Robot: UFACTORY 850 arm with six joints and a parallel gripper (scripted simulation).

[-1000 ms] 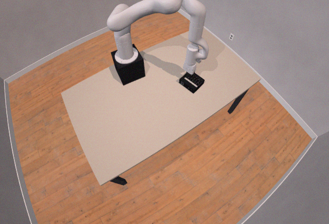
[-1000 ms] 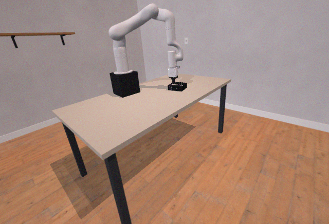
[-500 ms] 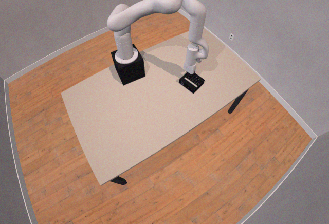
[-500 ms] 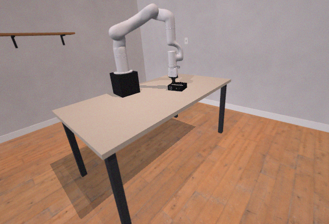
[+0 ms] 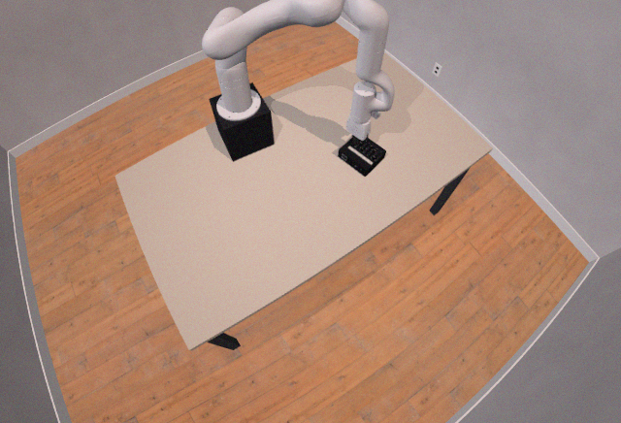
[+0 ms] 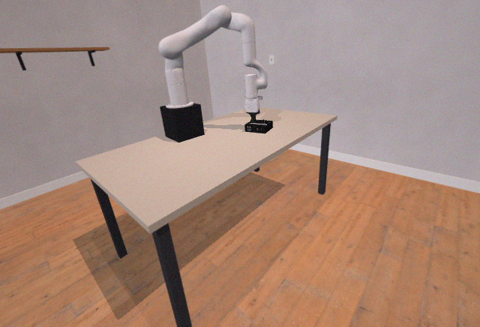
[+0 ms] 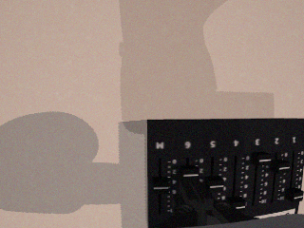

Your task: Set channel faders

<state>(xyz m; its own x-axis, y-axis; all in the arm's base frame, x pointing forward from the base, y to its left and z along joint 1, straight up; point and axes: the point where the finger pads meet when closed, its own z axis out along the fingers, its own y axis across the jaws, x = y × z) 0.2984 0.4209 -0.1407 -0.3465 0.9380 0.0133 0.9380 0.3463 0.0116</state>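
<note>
Now: the master fader 3 cm behind my hand and 2 cm below it.
</note>
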